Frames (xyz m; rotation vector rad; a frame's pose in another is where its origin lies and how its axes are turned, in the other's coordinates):
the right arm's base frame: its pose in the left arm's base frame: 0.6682 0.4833 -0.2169 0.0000 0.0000 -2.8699
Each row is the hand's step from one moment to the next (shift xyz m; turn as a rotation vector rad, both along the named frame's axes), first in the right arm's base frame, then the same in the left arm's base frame.
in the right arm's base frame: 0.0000 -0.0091 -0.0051 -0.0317 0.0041 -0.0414
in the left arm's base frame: -0.0024 0.0088 -0.0051 0.0316 0.0046 -0.0414
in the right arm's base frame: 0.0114 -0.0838 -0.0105 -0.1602 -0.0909 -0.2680
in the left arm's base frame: -0.0335 0.0777 -0.0105 0.1299 0.1306 -0.2680
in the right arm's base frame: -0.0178 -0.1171 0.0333 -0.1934 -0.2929 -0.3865
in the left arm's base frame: -0.0143 0.1176 0.0333 0.1077 0.3341 -0.3865
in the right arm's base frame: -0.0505 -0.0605 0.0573 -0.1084 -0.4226 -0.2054
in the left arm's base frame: 0.0324 0.0718 0.0573 -0.0090 0.4362 -0.2054
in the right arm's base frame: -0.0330 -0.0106 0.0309 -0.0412 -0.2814 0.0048
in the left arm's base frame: 0.0289 0.0191 0.0309 -0.0358 0.2821 0.0048
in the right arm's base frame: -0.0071 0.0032 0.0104 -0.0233 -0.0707 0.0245
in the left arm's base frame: 0.0077 -0.0012 0.0104 0.0035 0.0744 0.0245
